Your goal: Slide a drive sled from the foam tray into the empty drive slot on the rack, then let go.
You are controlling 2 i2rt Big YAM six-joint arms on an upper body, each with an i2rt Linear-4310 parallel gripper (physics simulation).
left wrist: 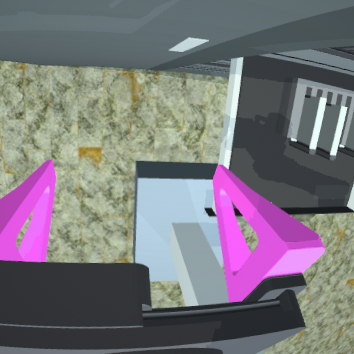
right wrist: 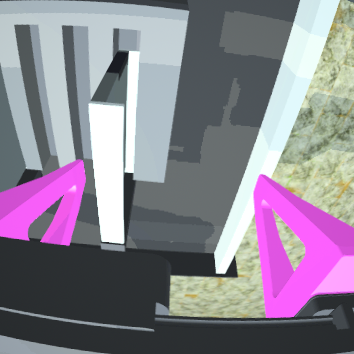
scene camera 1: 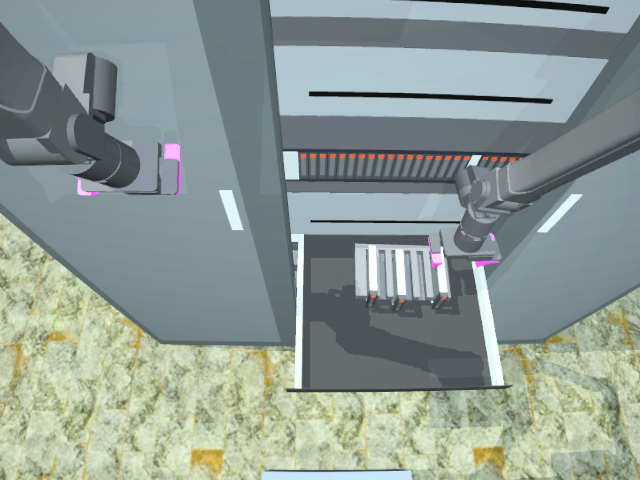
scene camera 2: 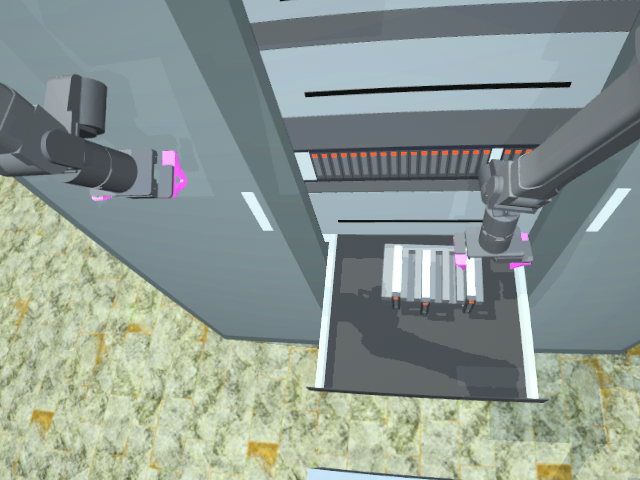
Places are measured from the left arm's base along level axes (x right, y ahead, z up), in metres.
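Pixels of known places: left gripper, fingertip midpoint: [left wrist: 136, 169] [scene camera 1: 148, 178] [scene camera 2: 159, 183]; right gripper, fingertip midpoint: [right wrist: 170, 175] [scene camera 1: 455, 265] [scene camera 2: 486, 266].
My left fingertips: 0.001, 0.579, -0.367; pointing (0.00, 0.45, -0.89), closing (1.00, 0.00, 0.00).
Behind a point stands the place of what it marks, as x, y, z.
The light grey slotted foam tray [scene camera 1: 360, 271] {0.355, 0.595, -0.747} [scene camera 2: 387, 271] {0.354, 0.597, -0.746} [right wrist: 160, 100] {0.550, 0.604, -0.746} holds three upright white-edged drive sleds. The rightmost sled [scene camera 1: 442, 281] {0.525, 0.548, -0.691} [scene camera 2: 470, 281] {0.524, 0.554, -0.691} [right wrist: 107, 170] {0.526, 0.591, -0.691} stands apart from the middle sled [scene camera 1: 400, 271] {0.435, 0.571, -0.691} [scene camera 2: 425, 273] {0.434, 0.570, -0.692} and the left sled [scene camera 1: 372, 268] {0.375, 0.578, -0.691} [scene camera 2: 397, 268] {0.376, 0.580, -0.691}. My right gripper [scene camera 1: 461, 261] {0.559, 0.588, -0.694} [scene camera 2: 490, 263] {0.559, 0.588, -0.694} [right wrist: 170, 175] {0.559, 0.588, -0.694} is open above the tray's right end; in its wrist view the rightmost sled shows between the fingers, nearer the left one, ungripped. My left gripper [scene camera 1: 130, 178] {0.000, 0.578, -0.367} [scene camera 2: 138, 186] [left wrist: 136, 169] {0.000, 0.578, -0.367} is open and empty, far left. The orange-tipped drive row [scene camera 1: 382, 167] {0.378, 0.701, -0.497} [scene camera 2: 403, 167] {0.388, 0.700, -0.505} is partly hidden by the right arm; I cannot make out the empty slot.
The tray sits in a pulled-out dark drawer with pale side walls [scene camera 1: 491, 330] {0.648, 0.460, -0.769} [scene camera 2: 526, 330] {0.646, 0.477, -0.769} [left wrist: 231, 110] {0.213, 0.580, -0.769} [right wrist: 270, 135] {0.643, 0.568, -0.775}, below the drive row. Large grey panels flank the rack on both sides. A pale blue surface [scene camera 1: 336, 475] {0.330, 0.146, -1.508} [left wrist: 155, 215] {0.171, -0.051, -1.508} lies in front of the drawer.
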